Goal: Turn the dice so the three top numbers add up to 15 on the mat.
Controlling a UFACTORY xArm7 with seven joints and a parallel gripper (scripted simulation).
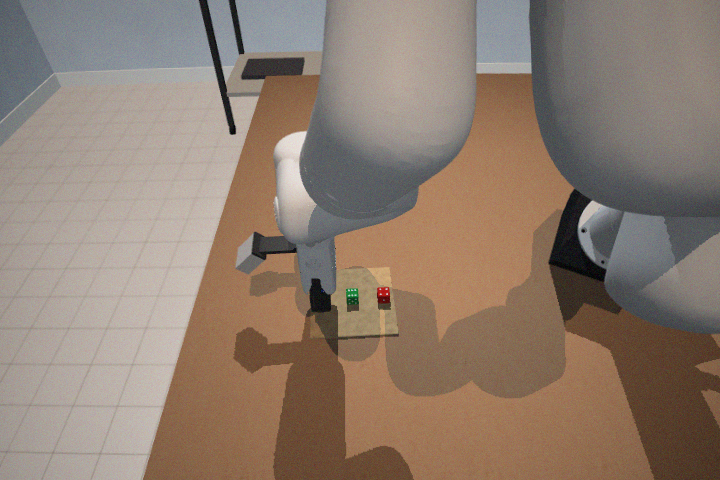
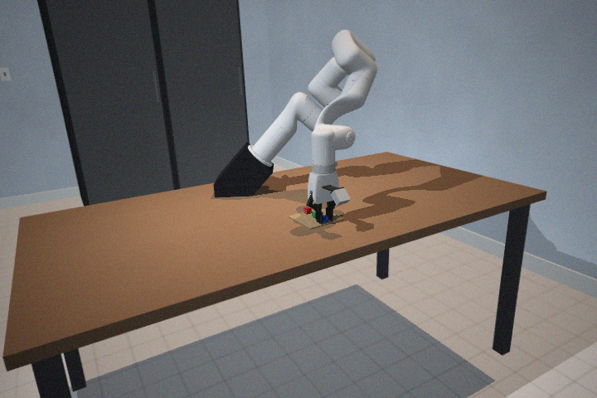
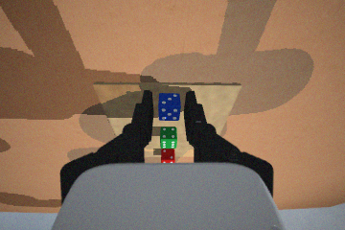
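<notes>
Right now the blue die is 10 mm below my hand. The rest, counted from my hand: tan mat 50 mm behind, 10 mm to the right, 20 mm below; green die 50 mm behind, 20 mm to the right, 10 mm below; red die 100 mm behind, 30 mm to the right, 10 mm below.
</notes>
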